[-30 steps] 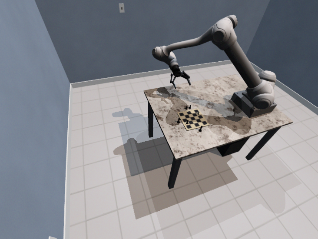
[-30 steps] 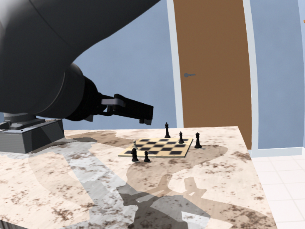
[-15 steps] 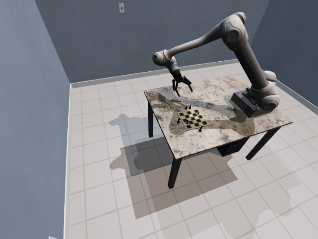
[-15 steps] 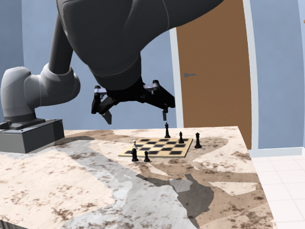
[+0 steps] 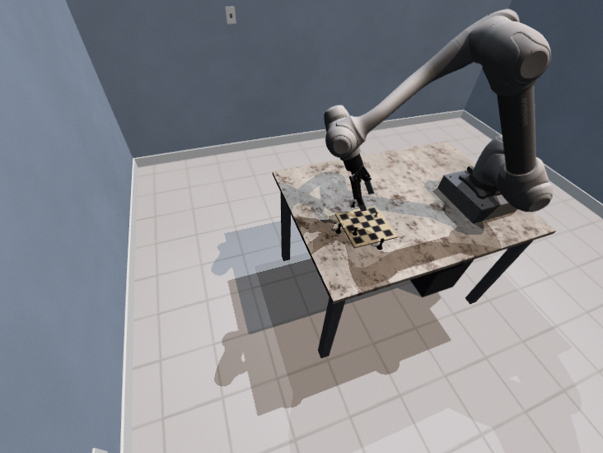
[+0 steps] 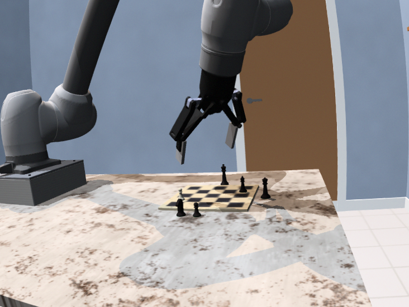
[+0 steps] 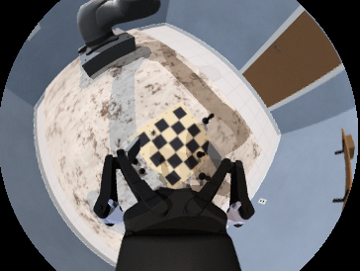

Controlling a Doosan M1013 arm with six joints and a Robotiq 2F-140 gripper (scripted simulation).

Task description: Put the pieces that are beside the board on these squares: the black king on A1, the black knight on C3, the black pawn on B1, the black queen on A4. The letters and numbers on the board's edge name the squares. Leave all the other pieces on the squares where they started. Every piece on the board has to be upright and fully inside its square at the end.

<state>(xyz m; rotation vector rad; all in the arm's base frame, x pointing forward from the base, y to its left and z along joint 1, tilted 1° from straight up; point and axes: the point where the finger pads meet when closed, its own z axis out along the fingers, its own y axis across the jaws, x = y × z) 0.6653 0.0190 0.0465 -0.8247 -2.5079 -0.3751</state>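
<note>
The black king lies 10 mm behind my hand, 170 mm to the left of it and 100 mm below it. From my hand the other things lie so: small chessboard 30 mm to the left, 130 mm below; then white pawn 80 mm behind, 10 mm to the right, 110 mm below; then black pawn 100 mm to the right, 120 mm below.
</note>
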